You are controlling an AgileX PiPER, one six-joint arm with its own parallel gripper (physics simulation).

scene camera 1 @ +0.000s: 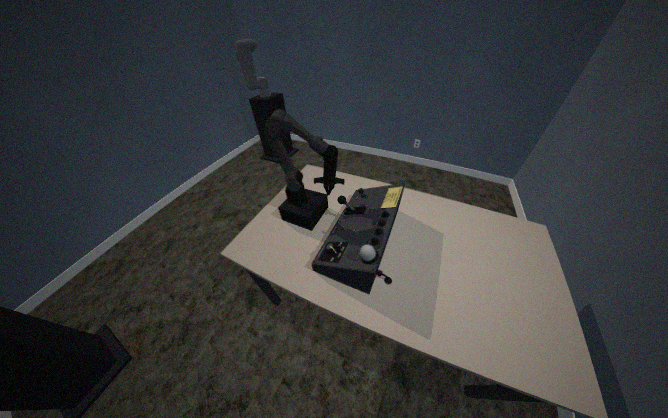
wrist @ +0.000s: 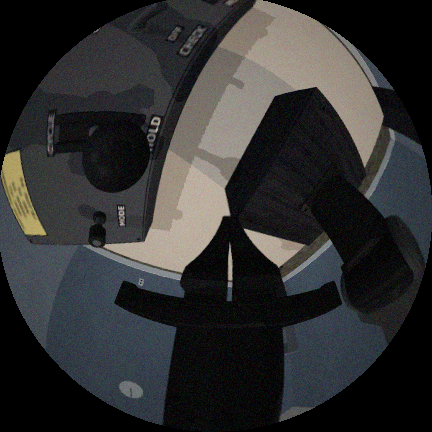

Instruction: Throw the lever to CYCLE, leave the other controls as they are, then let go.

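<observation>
The lever's black ball knob (scene camera 1: pixel 342 200) (wrist: pixel 116 157) stands out over the near edge of the dark console (scene camera 1: pixel 356 223) (wrist: pixel 125 65). In the wrist view the knob is at the HOLD label (wrist: pixel 154 131) end of its slot and partly hides that label. The plate (wrist: pixel 50 133) at the slot's other end is too steeply seen to read. My gripper (scene camera 1: pixel 328 192) (wrist: pixel 229 223) is shut and empty. It hangs above the table beside the console, a little away from the knob and not touching it.
A small MODE toggle (scene camera 1: pixel 361 192) (wrist: pixel 97 234) and a yellow note (scene camera 1: pixel 391 197) (wrist: pixel 22 197) are near the lever. A white ball (scene camera 1: pixel 368 253), buttons (scene camera 1: pixel 379 231) and a side crank (scene camera 1: pixel 387 280) are farther along. The arm's base block (scene camera 1: pixel 303 209) (wrist: pixel 300 165) stands beside the console.
</observation>
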